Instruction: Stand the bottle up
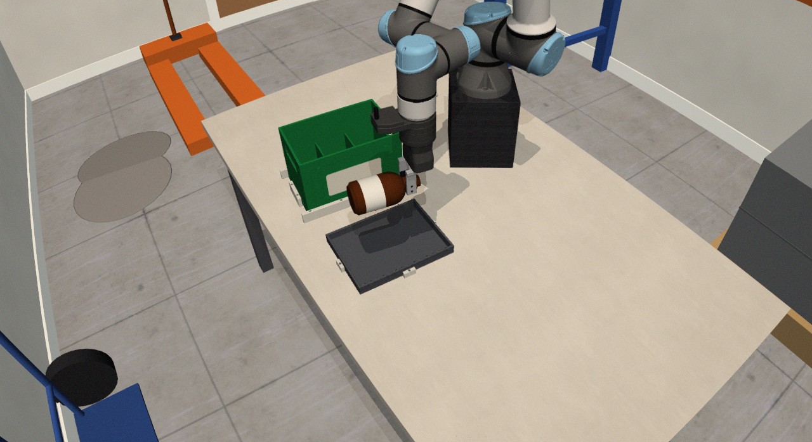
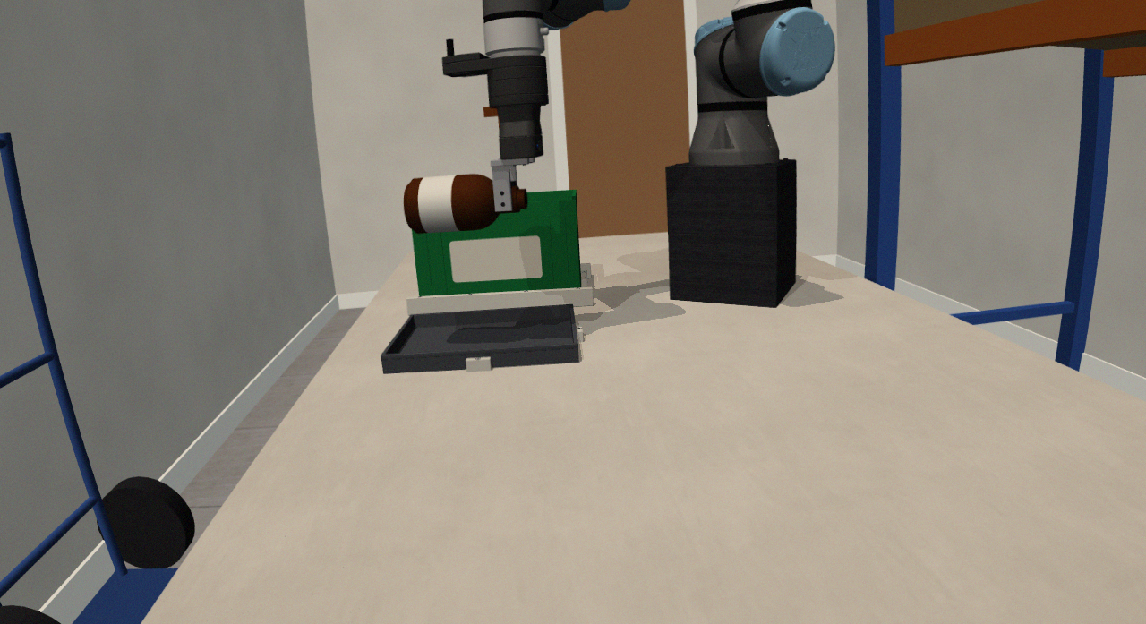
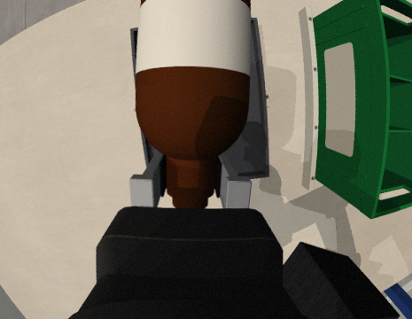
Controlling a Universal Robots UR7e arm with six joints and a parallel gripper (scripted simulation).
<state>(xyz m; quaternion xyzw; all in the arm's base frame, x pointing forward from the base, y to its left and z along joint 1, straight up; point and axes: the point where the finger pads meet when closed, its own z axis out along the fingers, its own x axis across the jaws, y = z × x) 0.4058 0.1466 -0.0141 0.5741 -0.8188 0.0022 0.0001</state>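
Now: the brown bottle 5 cm ahead of my hand, 2 cm to the right of it and 1 cm below it. Round my hand: green crate (30 cm to the right, 12 cm below, 3 cm behind); tray (19 cm below, 4 cm ahead, 3 cm to the right).
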